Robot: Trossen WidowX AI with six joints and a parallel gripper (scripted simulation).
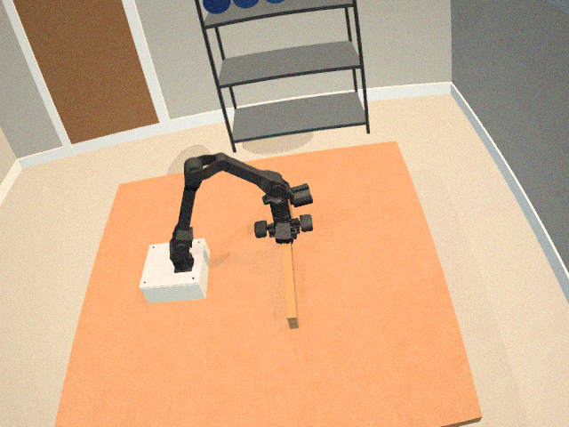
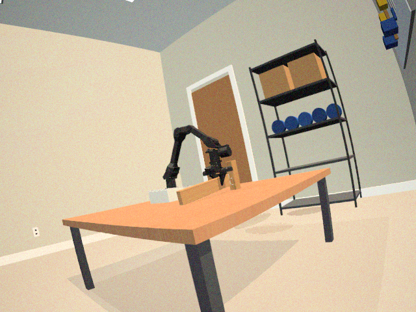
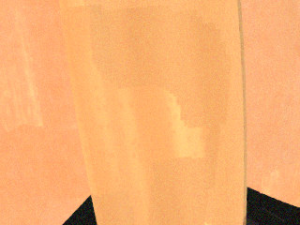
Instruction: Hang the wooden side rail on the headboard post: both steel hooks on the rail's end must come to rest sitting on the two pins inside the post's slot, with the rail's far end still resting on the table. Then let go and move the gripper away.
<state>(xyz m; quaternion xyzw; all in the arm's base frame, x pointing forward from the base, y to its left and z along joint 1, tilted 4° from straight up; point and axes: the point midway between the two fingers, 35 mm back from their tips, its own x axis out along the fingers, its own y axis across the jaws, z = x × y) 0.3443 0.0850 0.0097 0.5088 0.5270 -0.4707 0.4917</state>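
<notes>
The wooden headboard post lies 14 cm to the left of my gripper tip, 4 cm above it and 1 cm behind it.
</notes>
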